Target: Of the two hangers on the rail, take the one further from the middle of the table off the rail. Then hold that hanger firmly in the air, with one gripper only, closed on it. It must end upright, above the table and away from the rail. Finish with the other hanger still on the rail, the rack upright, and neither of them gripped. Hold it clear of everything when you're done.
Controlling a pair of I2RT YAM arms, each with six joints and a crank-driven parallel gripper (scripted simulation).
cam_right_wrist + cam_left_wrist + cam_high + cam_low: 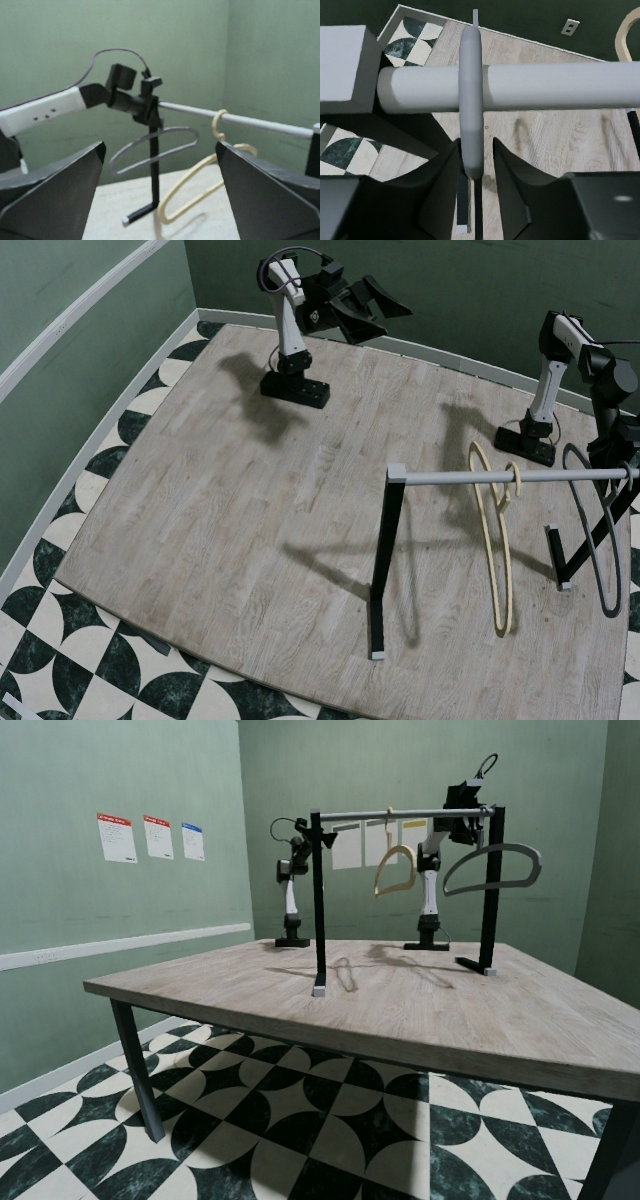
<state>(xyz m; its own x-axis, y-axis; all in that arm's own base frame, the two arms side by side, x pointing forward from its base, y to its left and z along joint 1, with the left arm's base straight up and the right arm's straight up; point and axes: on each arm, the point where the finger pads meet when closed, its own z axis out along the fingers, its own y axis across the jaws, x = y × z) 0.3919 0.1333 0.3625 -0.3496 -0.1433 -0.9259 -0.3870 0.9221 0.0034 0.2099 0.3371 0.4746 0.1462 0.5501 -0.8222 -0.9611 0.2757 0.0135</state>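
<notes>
My left gripper is now 2 cm above the grey hanger and 1 cm short of it. Round my left hand: rack: 19 cm to the right, 14 cm below, 7 cm ahead; cream hanger: 23 cm to the right, 9 cm ahead, 2 cm below.
</notes>
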